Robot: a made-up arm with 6 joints. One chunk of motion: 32 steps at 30 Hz.
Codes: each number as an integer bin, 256 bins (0 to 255) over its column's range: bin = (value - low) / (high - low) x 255, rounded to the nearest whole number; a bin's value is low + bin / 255 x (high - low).
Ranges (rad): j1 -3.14..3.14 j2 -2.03..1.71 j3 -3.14..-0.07 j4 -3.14..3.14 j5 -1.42..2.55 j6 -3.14..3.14
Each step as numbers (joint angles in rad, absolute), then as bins.
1 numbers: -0.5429 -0.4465 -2.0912 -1.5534 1.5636 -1.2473
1 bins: 105 108 87 64 192 77
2 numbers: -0.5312 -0.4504 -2.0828 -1.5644 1.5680 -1.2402
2 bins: 106 108 88 64 192 77
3 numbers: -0.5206 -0.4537 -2.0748 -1.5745 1.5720 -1.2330
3 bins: 106 107 88 64 192 77
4 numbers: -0.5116 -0.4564 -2.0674 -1.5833 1.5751 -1.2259
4 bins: 107 107 89 63 192 78
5 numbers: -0.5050 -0.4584 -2.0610 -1.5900 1.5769 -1.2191
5 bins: 107 107 90 63 192 78
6 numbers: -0.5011 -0.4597 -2.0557 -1.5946 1.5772 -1.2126
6 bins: 107 107 90 63 193 78
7 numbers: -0.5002 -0.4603 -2.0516 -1.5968 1.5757 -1.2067
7 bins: 107 107 90 63 192 79
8 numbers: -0.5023 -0.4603 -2.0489 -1.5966 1.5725 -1.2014
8 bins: 107 107 91 63 192 79
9 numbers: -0.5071 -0.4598 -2.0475 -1.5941 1.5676 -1.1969
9 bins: 107 107 91 63 192 79
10 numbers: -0.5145 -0.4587 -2.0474 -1.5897 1.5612 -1.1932
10 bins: 107 107 91 63 191 79
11 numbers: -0.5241 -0.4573 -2.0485 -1.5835 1.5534 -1.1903
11 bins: 106 107 91 63 191 79
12 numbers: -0.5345 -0.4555 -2.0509 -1.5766 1.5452 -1.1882
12 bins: 106 107 90 63 190 79
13 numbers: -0.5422 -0.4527 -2.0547 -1.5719 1.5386 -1.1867
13 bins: 105 108 90 64 190 79
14 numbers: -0.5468 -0.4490 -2.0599 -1.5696 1.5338 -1.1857
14 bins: 105 108 90 64 190 79
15 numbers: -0.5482 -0.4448 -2.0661 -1.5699 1.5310 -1.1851
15 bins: 105 108 89 64 190 79
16 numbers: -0.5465 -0.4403 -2.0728 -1.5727 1.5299 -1.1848
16 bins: 105 108 89 64 189 79
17 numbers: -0.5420 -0.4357 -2.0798 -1.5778 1.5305 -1.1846
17 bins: 105 109 88 63 190 79
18 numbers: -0.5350 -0.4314 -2.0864 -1.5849 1.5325 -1.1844
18 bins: 106 109 88 63 190 79
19 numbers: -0.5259 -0.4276 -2.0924 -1.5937 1.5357 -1.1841
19 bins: 106 109 87 63 190 79
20 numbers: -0.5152 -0.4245 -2.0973 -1.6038 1.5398 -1.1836
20 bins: 107 109 87 62 190 79
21 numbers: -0.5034 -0.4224 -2.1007 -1.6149 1.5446 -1.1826
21 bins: 107 110 86 62 190 79
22 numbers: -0.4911 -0.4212 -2.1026 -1.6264 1.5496 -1.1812
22 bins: 108 110 86 61 191 80
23 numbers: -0.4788 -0.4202 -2.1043 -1.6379 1.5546 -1.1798
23 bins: 108 110 86 61 191 80
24 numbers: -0.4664 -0.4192 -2.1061 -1.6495 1.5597 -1.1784
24 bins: 109 110 86 61 191 80
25 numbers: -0.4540 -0.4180 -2.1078 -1.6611 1.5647 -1.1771
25 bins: 109 110 86 60 192 80
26 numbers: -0.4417 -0.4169 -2.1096 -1.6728 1.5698 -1.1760
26 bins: 110 110 86 60 192 80
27 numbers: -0.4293 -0.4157 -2.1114 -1.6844 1.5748 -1.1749
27 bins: 110 110 85 59 192 80
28 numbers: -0.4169 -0.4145 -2.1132 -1.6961 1.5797 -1.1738
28 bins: 111 110 85 59 193 80
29 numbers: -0.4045 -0.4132 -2.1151 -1.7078 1.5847 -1.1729
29 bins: 111 110 85 58 193 80
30 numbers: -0.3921 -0.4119 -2.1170 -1.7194 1.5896 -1.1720
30 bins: 112 110 85 58 193 80
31 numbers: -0.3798 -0.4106 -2.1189 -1.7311 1.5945 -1.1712
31 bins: 112 110 85 57 194 80
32 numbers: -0.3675 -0.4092 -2.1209 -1.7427 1.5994 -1.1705
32 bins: 113 111 85 57 194 80
